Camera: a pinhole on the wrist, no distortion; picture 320 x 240 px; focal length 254.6 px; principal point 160.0 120.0 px. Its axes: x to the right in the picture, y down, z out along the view. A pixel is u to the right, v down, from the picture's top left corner.
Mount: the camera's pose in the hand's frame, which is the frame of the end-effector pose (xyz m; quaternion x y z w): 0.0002 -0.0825 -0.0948 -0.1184 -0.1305 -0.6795 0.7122
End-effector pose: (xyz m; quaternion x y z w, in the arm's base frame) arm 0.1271 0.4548 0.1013 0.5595 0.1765 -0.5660 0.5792
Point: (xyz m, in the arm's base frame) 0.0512 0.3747 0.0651
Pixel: 223 187
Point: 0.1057 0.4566 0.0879
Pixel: 115 137
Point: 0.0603 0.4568 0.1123
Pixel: 188 65
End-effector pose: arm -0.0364 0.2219 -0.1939 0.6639 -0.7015 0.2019 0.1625
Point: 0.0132 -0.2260 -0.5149
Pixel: 241 224
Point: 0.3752 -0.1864 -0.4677
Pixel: outside the picture
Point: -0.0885 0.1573 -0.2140
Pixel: 55 201
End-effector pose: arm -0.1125 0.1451 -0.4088 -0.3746 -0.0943 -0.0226 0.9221
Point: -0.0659 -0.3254 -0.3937
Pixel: behind the camera
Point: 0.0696 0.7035 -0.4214
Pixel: 23 215
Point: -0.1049 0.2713 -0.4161
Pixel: 41 142
